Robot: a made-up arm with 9 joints.
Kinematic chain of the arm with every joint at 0, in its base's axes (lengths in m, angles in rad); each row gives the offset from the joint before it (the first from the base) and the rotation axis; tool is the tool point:
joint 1: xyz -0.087 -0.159 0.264 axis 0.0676 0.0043 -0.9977
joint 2: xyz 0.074 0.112 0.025 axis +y
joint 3: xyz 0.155 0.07 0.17 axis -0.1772 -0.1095 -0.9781
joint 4: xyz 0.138 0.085 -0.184 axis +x
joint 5: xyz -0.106 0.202 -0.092 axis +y
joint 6: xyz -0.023 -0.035 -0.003 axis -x
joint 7: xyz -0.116 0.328 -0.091 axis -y
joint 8: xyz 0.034 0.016 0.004 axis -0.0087 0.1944 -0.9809
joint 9: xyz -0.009 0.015 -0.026 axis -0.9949 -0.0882 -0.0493
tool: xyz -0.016 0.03 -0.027
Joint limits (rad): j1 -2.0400..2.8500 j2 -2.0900..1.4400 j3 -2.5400..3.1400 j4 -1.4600..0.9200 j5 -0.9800..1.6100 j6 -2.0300..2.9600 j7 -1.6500..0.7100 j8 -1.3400..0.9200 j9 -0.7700..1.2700
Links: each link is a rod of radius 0.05 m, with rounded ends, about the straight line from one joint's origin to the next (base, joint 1, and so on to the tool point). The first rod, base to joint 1, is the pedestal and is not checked.
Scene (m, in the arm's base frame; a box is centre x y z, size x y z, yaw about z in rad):
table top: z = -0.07
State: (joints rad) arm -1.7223 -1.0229 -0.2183 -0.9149 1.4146 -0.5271 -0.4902 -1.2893 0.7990
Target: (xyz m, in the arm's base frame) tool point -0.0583 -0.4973 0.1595
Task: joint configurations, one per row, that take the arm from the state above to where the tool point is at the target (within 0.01 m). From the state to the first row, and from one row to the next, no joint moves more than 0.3 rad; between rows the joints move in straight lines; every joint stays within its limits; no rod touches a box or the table.
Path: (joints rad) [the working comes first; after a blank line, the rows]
Joints at the target: -1.9676 -0.4287 -1.2067 -0.3866 1.6100 0.5540 -0.5243 -1.3177 0.8209
Straight joint move there: touches the table top.

1: -1.8282 -0.9170 -0.2544 -0.6178 1.3737 -0.4703 -0.6269 -1.3062 0.5653
2: -1.9341 -0.8110 -0.2905 -0.3207 1.3328 -0.4136 -0.7636 -1.3231 0.3316
3: -2.0400 -0.7051 -0.3267 -0.0235 1.2919 -0.3568 -0.9002 -1.3400 0.0979
4: -2.0219 -0.6360 -0.5467 -0.1143 1.3714 -0.1291 -0.8063 -1.3344 0.2787
5: -2.0038 -0.5669 -0.7667 -0.2051 1.4510 0.0986 -0.7123 -1.3288 0.4594
6: -1.9857 -0.4978 -0.9867 -0.2958 1.5305 0.3263 -0.6183 -1.3233 0.6402
7: -1.9676 -0.4287 -1.2067 -0.3866 1.6100 0.5540 -0.5243 -1.3177 0.8209

